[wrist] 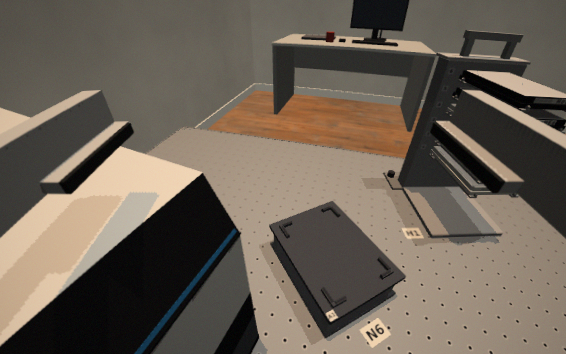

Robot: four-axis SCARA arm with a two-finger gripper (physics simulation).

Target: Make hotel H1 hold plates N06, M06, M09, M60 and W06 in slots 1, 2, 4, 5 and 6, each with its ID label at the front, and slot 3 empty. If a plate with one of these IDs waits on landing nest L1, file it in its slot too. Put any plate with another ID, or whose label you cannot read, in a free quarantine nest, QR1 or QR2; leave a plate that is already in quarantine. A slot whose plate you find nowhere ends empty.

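Note:
My gripper point(282, 108) is open, its two fingers wide apart at the left and right of the wrist view, with nothing between them. Hotel H1 point(430, 110) is a dark upright rack at the right, with a handle on top and its H1 tag point(412, 233) on the table. A plate with a pale top and dark sides point(522, 86) sits high in the hotel. Lower shelves show partly behind my right finger, which hides much of the hotel. No plate ID can be read. Landing nest L1 and quarantine nests QR1 and QR2 cannot be made out.
A dark nest point(332, 250) with corner brackets and no plate stands on the perforated table point(280, 172), beside the N6 tag point(375, 332). A large instrument point(150, 260) with a blue stripe fills the lower left. A desk point(350, 47) with a monitor point(379, 15) stands behind.

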